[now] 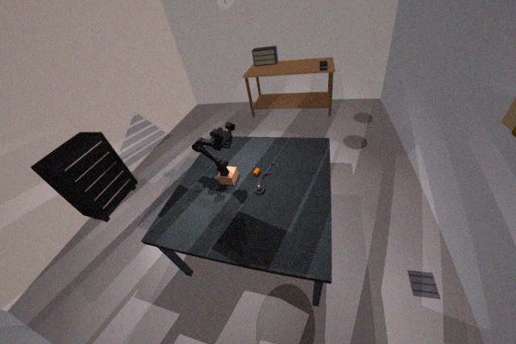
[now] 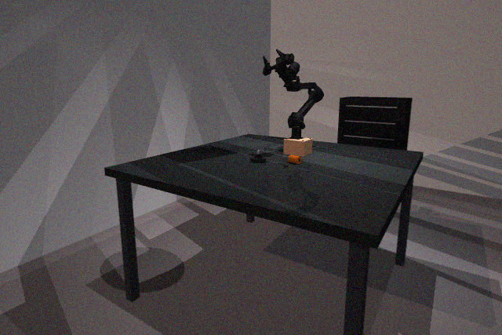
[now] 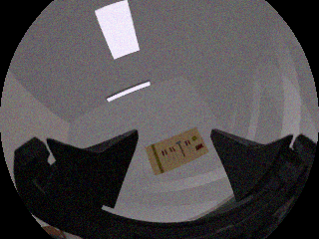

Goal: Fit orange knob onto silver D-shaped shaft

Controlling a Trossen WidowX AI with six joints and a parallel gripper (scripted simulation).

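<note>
My gripper tip is 55 cm above the orange knob and 16 cm to the right of it. From my gripper tip the other things lie so: round pedestal: 54 cm below, 9 cm ahead.
</note>
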